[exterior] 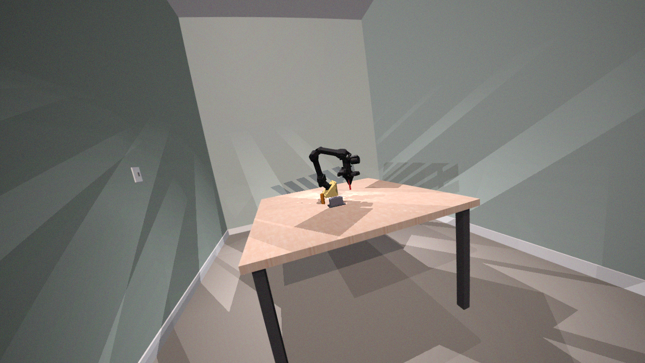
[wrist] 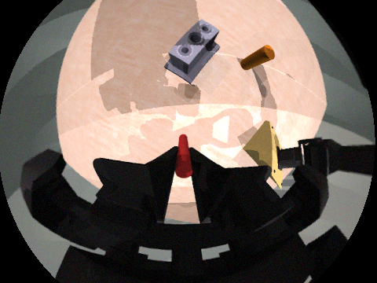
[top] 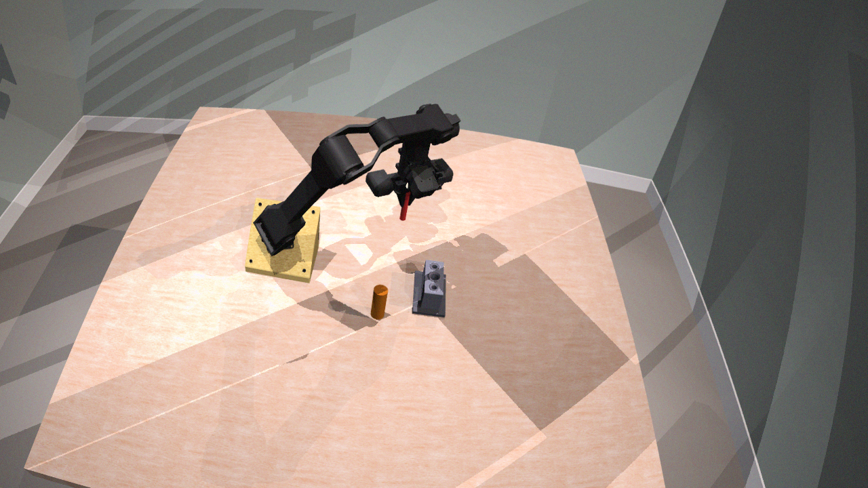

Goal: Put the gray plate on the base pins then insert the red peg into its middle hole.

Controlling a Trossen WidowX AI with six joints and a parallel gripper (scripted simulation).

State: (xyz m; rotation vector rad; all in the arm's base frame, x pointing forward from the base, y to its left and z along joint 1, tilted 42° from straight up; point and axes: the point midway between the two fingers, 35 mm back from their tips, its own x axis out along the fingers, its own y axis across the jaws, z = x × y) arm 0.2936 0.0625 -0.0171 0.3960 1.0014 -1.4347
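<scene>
My gripper tip is 16 cm to the left of the gray plate, 7 cm above it and 5 cm short of it. Round my gripper tip: orange cylinder: 22 cm to the right, 7 cm below, 7 cm behind; then red peg: right at my gripper tip; then gray base: 16 cm to the right, 11 cm below, 5 cm ahead.
</scene>
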